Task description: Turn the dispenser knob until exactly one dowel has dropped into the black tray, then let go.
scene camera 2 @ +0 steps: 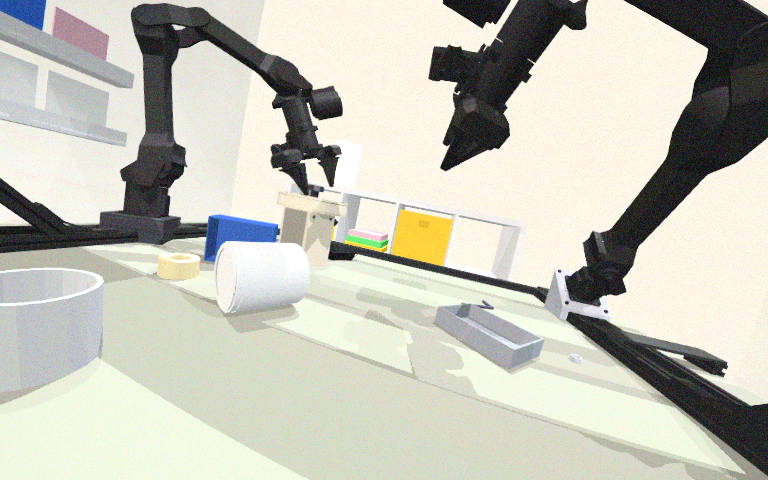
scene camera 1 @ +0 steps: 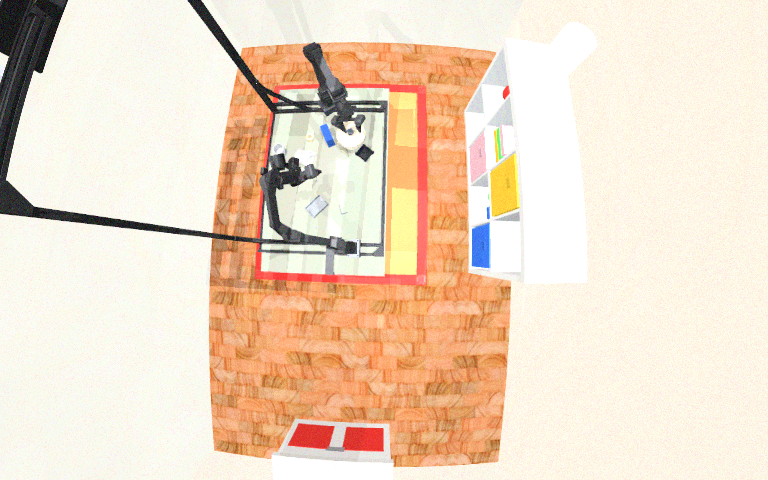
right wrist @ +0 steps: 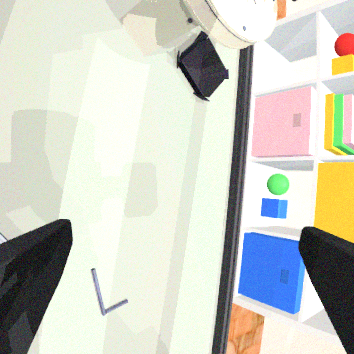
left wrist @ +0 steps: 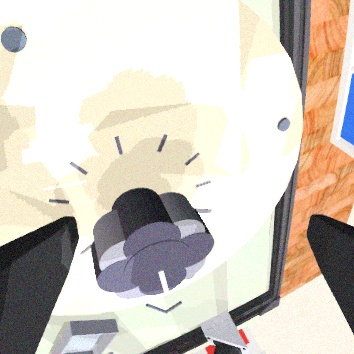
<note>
My left gripper (scene camera 2: pixel 320 191) is open and touches a cream dispenser (scene camera 2: pixel 295 201). My right gripper (scene camera 2: pixel 443 156) is open, with nothing in its grasp.
My left gripper also shows in the left wrist view (left wrist: pixel 193 226). My right gripper is seen too in the right wrist view (right wrist: pixel 188 234). The cream dispenser also shows in the right wrist view (right wrist: pixel 232 31) and in the left wrist view (left wrist: pixel 210 106).
</note>
